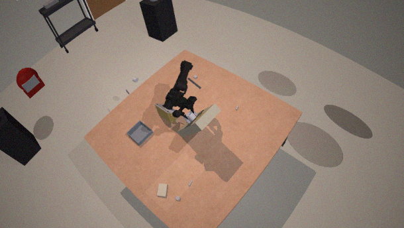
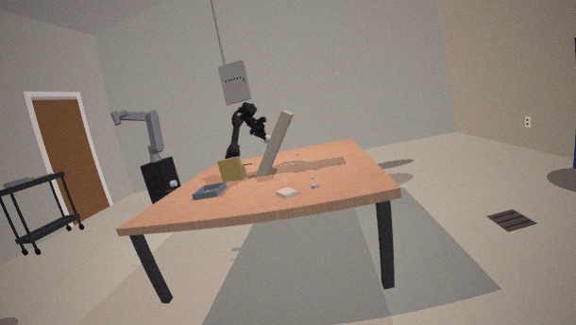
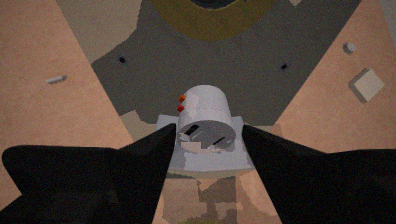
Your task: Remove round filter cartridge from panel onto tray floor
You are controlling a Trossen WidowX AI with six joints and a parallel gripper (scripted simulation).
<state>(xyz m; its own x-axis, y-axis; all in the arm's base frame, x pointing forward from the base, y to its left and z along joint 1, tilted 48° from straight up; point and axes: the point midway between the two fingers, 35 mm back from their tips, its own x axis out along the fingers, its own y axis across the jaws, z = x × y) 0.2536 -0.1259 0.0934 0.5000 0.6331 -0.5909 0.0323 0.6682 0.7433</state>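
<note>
Right now the beige service panel is 5 cm ahead of my gripper tip and 2 cm below it. Round my gripper tip: round grey filter cartridge (right at my gripper tip); then cream block (49 cm to the right, 19 cm below, 12 cm ahead); then blue-grey tray (33 cm behind, 26 cm to the right, 19 cm below).
</note>
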